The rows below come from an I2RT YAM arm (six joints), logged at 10 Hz.
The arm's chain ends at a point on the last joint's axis. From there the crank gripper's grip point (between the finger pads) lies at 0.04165 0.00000 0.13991 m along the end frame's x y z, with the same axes.
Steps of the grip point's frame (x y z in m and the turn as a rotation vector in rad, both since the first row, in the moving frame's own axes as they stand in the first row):
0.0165 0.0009 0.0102 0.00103 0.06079 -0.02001
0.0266 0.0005 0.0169 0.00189 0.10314 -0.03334
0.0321 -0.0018 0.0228 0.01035 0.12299 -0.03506
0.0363 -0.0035 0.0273 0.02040 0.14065 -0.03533
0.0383 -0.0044 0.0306 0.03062 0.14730 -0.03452
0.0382 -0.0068 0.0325 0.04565 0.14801 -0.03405
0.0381 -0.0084 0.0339 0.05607 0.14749 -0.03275
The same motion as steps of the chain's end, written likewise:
0.0081 0.0020 0.0130 0.00103 0.06079 -0.02001
0.0124 0.0024 0.0219 0.00189 0.10314 -0.03334
0.0153 0.0014 0.0290 0.01035 0.12299 -0.03506
0.0172 0.0011 0.0346 0.02040 0.14065 -0.03533
0.0183 0.0016 0.0383 0.03062 0.14730 -0.03452
0.0182 0.0012 0.0403 0.04565 0.14801 -0.03405
0.0182 0.0009 0.0418 0.05607 0.14749 -0.03275

